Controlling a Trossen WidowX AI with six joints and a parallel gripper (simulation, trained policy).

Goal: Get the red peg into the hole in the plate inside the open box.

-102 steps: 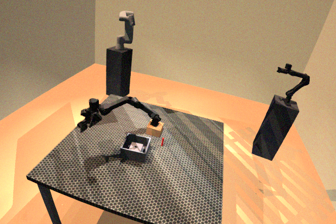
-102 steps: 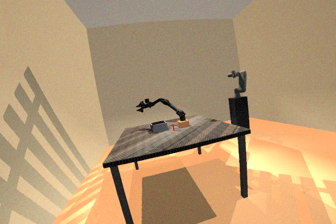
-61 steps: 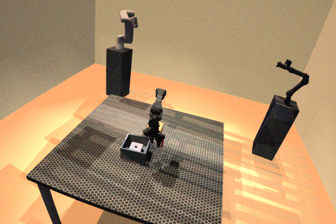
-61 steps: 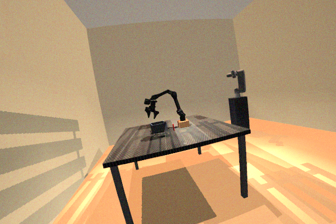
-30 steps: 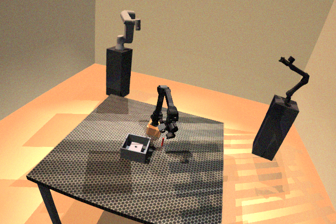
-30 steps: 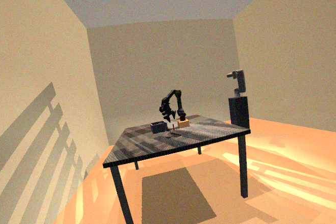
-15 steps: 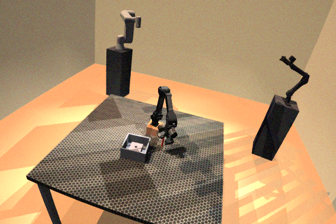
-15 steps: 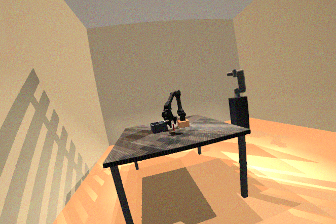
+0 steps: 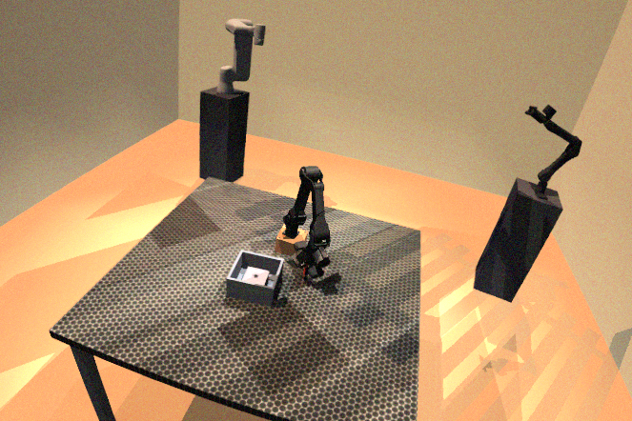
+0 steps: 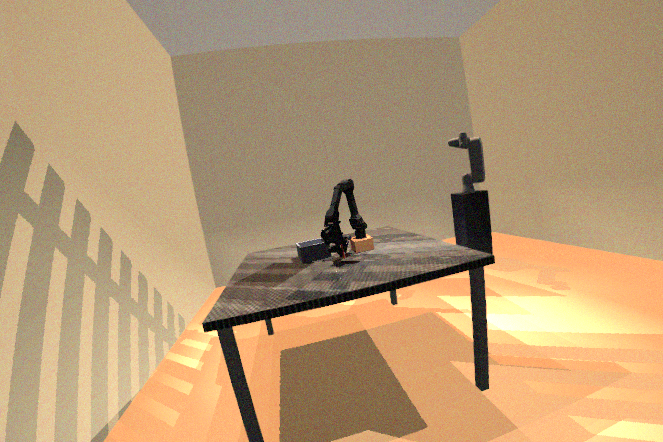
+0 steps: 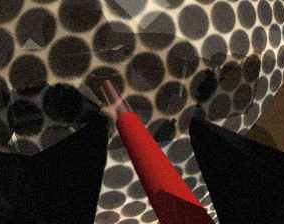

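The plate is 19 cm ahead of my gripper tip, 13 cm to the right of it and 3 cm above it. Round my gripper tip: red peg 1 cm to the left, 3 cm above; then grey box 19 cm ahead, 13 cm to the right, 1 cm above.
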